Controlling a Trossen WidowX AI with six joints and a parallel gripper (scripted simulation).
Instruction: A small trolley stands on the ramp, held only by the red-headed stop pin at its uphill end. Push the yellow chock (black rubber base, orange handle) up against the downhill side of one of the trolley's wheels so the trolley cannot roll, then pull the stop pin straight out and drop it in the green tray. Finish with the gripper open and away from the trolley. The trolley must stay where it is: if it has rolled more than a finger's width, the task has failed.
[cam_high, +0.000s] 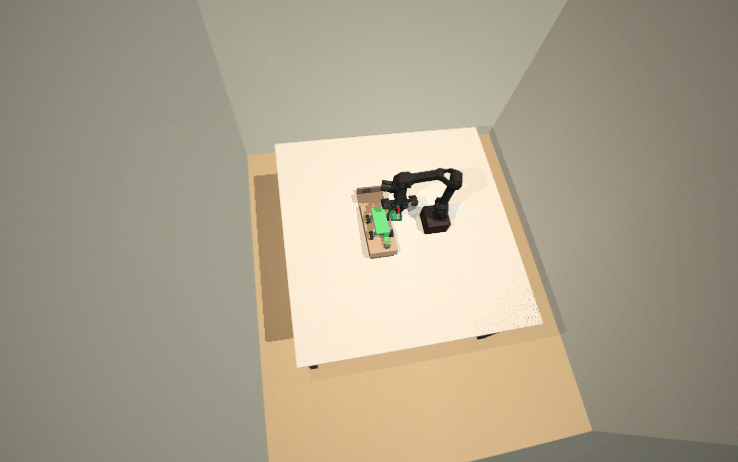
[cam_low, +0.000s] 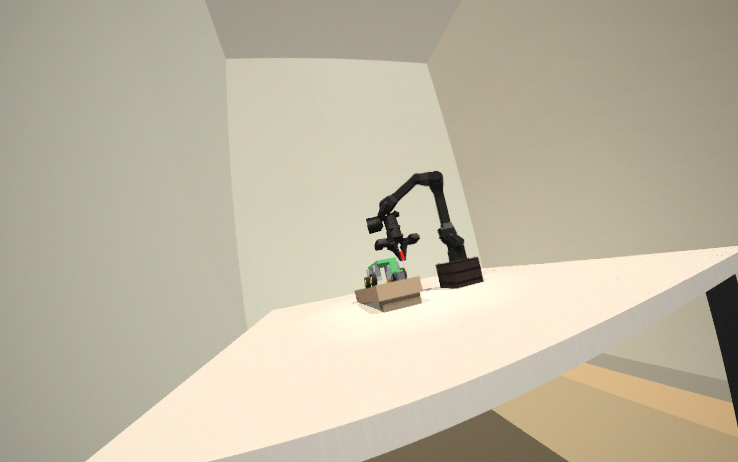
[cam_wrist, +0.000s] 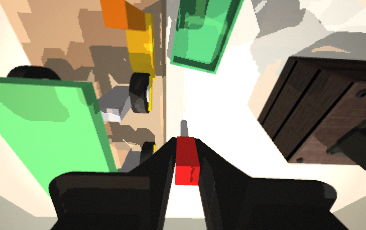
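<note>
My gripper tip is 1 cm past the green tray, 8 cm to the left of it and 15 cm above it. The rest, counted from my gripper tip: green trolley 10 cm ahead, 5 cm to the left, 4 cm below; then tan ramp 10 cm ahead, 5 cm to the left, 10 cm below; then red-headed stop pin right at my gripper tip.
</note>
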